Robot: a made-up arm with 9 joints.
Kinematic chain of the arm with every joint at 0, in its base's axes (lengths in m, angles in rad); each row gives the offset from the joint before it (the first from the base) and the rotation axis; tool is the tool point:
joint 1: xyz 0 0 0.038 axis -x
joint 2: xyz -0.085 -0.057 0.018 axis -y
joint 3: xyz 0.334 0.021 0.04 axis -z
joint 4: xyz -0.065 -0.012 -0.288 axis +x
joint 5: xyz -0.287 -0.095 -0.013 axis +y
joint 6: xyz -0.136 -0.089 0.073 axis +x
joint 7: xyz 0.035 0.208 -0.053 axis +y
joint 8: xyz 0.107 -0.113 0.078 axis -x
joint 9: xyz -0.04 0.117 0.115 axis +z
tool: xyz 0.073 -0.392 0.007
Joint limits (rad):
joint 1: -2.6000..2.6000
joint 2: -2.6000..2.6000
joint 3: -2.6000..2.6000
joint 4: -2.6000..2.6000
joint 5: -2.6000..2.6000
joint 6: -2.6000..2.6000
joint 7: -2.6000..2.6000
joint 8: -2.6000..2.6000
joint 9: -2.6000..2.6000
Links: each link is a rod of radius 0.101 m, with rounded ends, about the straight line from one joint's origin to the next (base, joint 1, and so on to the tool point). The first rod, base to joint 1, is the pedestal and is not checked.
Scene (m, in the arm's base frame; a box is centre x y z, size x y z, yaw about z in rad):
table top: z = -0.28
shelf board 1: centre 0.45 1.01 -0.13 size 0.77 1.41 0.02 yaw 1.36
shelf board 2: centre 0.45 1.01 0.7 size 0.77 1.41 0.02 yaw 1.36
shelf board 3: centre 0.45 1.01 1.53 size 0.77 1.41 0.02 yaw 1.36
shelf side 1: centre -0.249 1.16 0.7 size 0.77 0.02 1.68 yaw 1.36
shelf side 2: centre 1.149 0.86 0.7 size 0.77 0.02 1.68 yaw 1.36
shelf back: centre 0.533 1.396 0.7 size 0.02 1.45 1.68 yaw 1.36
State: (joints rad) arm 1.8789 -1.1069 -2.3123 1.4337 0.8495 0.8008 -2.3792 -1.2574 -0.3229
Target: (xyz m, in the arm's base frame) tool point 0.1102 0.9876 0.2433
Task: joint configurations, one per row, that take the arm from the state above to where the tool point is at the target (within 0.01 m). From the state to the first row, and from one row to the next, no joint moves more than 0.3 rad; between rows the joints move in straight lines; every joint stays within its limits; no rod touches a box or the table.
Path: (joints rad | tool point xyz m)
1: 1.8482 -0.8309 -2.2875 1.3166 0.8502 0.7794 -2.4037 -1.2530 -0.2151 | -0.0436 -0.7621 0.4469
2: 1.8176 -0.5549 -2.2626 1.1994 0.8509 0.7579 -2.4283 -1.2486 -0.1073 | 0.2526 -0.7610 0.3802
3: 1.7869 -0.2788 -2.2378 1.0823 0.8515 0.7365 -2.4528 -1.2443 0.0006 | 0.5419 -0.6402 0.2974
4: 1.7562 -0.0028 -2.2129 0.9651 0.8522 0.7151 -2.4773 -1.2399 0.1084 | 0.7714 -0.4028 0.2135
5: 1.7256 0.2732 -2.1881 0.8480 0.8529 0.6936 -2.5019 -1.2355 0.2162 | 0.8940 -0.0780 0.1460
6: 1.6949 0.5492 -2.1632 0.7308 0.8536 0.6722 -2.5264 -1.2311 0.3240 | 0.8796 0.2832 0.1104
7: 1.6643 0.8253 -2.1384 0.6137 0.8542 0.6508 -2.5509 -1.2268 0.4318 | 0.7243 0.6183 0.1159
8: 1.6336 1.1013 -2.1135 0.4966 0.8549 0.6293 -2.5755 -1.2224 0.5396 | 0.4520 0.8676 0.1630
9: 1.6029 1.3773 -2.0887 0.3794 0.8556 0.6079 -2.6000 -1.2180 0.6475 | 0.1102 0.9876 0.2433

